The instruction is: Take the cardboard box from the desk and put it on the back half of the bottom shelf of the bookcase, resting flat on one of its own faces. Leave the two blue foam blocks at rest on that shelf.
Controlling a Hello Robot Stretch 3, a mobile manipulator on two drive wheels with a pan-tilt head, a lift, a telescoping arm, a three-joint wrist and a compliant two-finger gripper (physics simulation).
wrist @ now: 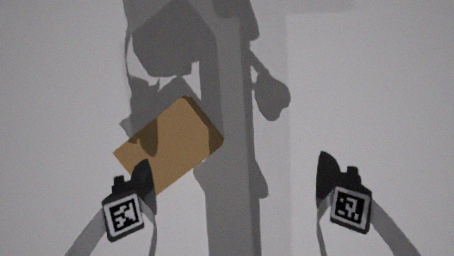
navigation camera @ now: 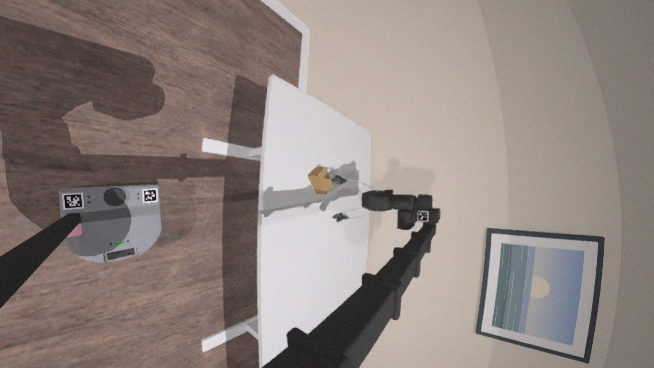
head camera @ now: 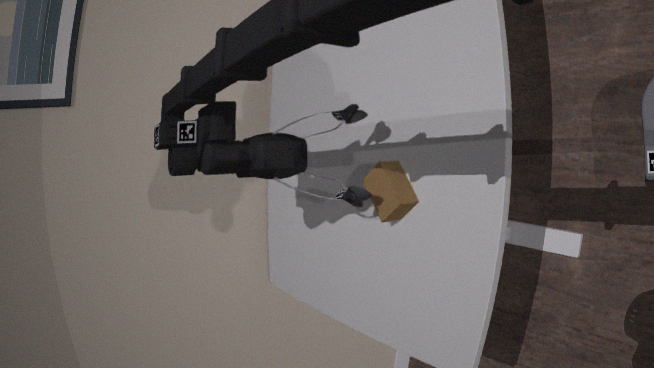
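Pixels of known places: gripper, fingertip midpoint: [navigation camera: 332, 198] [head camera: 366, 154]; robot's base, origin of the base link: [navigation camera: 115, 195].
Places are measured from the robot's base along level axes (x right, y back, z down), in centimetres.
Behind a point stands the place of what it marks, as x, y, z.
Note:
The cardboard box [head camera: 392, 192] @[58.8, -4.3, -77.0] [navigation camera: 320, 181] @[58.7, -4.0, -77.0] [wrist: 175, 142] is orange-brown and rests on the white desk [head camera: 390, 280] @[64.6, -22.2, -72.0] [navigation camera: 310, 280] @[56.4, 36.3, -72.0] [wrist: 390, 75], turned at an angle to the gripper. My gripper [head camera: 355, 155] @[60.4, 2.2, -81.3] [navigation camera: 340, 198] @[60.4, 2.2, -81.3] [wrist: 234, 174] @[60.4, 2.2, -81.3] is open, with its fingers wide apart and no object between the tips. In the wrist view the left fingertip overlaps the box's near lower-left edge, and most of the box shows ahead of the fingers, left of centre. The exact height of the fingers over the desk is hard to tell. The bookcase and the blue foam blocks do not show.
A beige wall [head camera: 150, 280] @[120.3, -29.2, -111.1] [navigation camera: 425, 75] @[123.5, -64.7, -106.1] stands along the desk's back edge, with a framed picture [head camera: 35, 50] @[112.1, 36.6, -147.6] [navigation camera: 540, 295] @[111.0, 49.2, -159.2] on it. My arm [head camera: 295, 35] @[24.6, 7.8, -116.9] [navigation camera: 350, 310] @[17.7, 8.4, -114.2] reaches across the desk. My base [navigation camera: 145, 225] @[10.2, 13.1, -16.0] stands on the wooden floor beyond the desk's front edge. White desk legs [head camera: 562, 242] [navigation camera: 215, 146] stick out below.

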